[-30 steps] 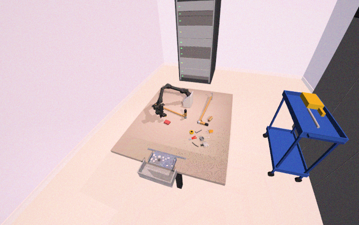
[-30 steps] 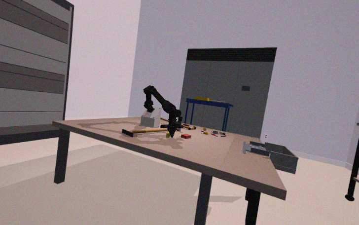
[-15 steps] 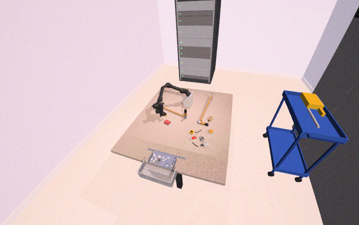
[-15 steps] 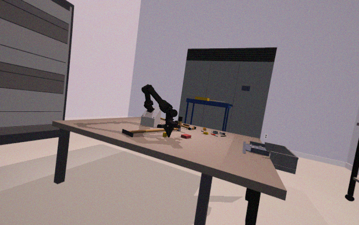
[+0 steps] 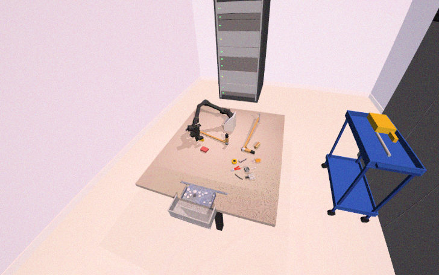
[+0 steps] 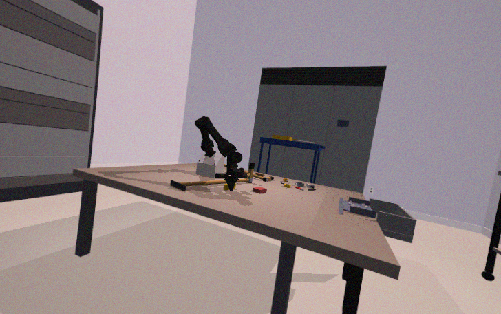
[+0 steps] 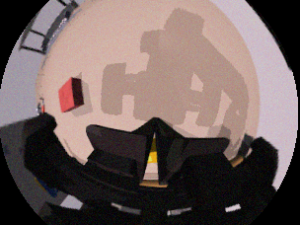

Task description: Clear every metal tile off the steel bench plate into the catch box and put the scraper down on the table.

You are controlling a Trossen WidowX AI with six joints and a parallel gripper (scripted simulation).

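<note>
Now: the yellow block 30 mm to the left of my gripper tip, 30 mm behind it and 20 mm above it. The rest, counted from my gripper tip: yellow tape roll (530 mm to the left, 140 mm ahead, 10 mm above); then long scraper (130 mm behind, 70 mm to the left, 60 mm above); then red block (160 mm to the left, 100 mm ahead, 10 mm above).
</note>
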